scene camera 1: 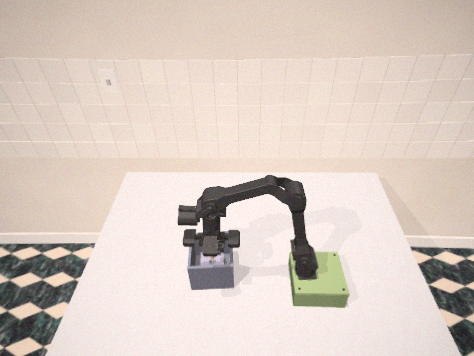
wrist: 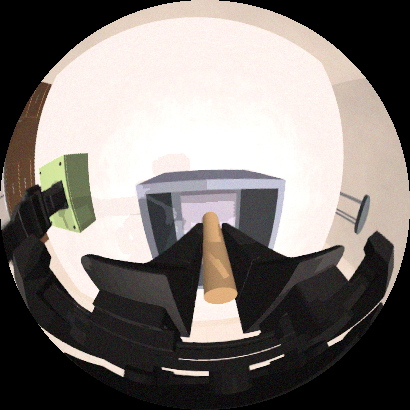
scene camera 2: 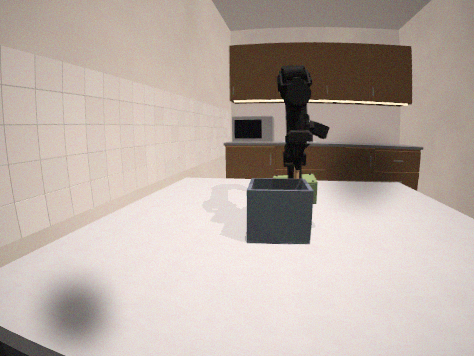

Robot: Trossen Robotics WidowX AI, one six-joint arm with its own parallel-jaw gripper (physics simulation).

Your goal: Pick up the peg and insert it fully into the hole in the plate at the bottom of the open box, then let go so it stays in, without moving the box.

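Note:
My gripper is shut on the peg, over the open box in scene camera 1 and the wrist view. The peg is a tan cylinder held lengthwise between the fingers. The open box is blue-grey and stands on the table. In scene camera 2 the fingers show at its far rim. A pale plate lies at the box bottom. Its hole is hidden in the wrist view by the peg and fingers. How far the peg's tip is from the plate is hard to tell.
The arm's base stands on a green block, right of the box in scene camera 1. The arm arches from it to the box. The box walls stand around the plate. The white table carries the box and block.

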